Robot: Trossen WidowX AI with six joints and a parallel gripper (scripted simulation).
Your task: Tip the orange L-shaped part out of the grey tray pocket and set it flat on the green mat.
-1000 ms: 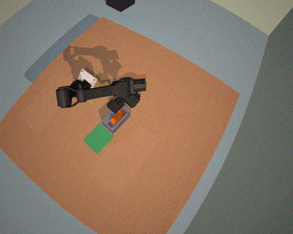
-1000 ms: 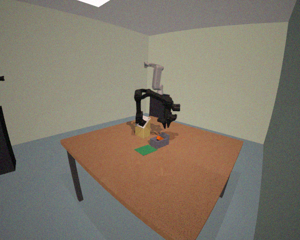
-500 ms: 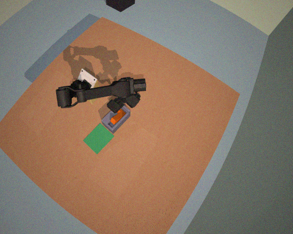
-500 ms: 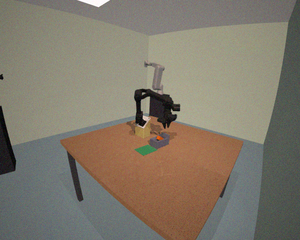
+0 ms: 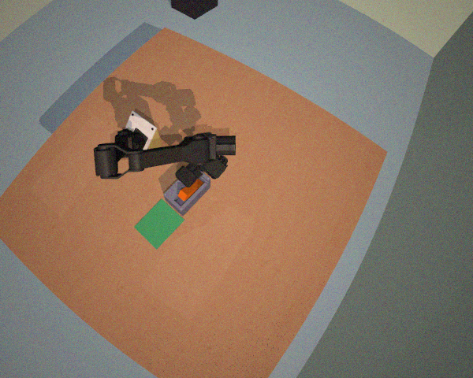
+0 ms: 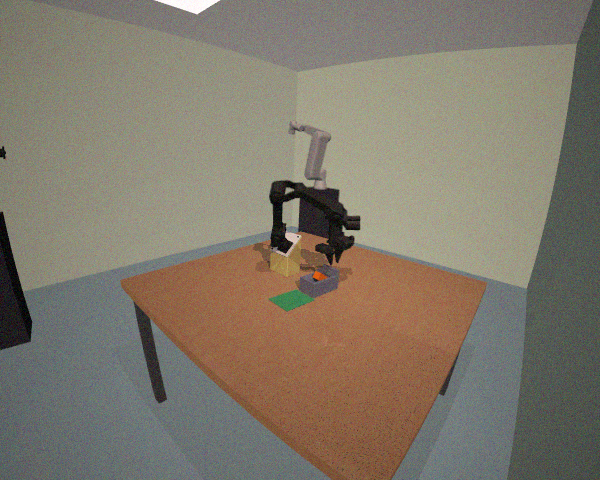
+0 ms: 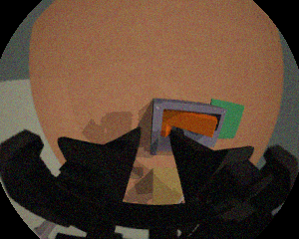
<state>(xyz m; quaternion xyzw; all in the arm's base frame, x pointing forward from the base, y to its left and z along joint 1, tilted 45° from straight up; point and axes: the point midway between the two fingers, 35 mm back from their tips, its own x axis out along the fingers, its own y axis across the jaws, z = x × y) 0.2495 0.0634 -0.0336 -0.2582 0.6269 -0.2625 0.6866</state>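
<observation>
Now: the orange L-shaped part 70 mm below my gripper tip, 50 mm to the right of it and 20 mm behind it. Round my gripper tip: green mat: 230 mm to the right, 120 mm below, 20 mm behind.
</observation>
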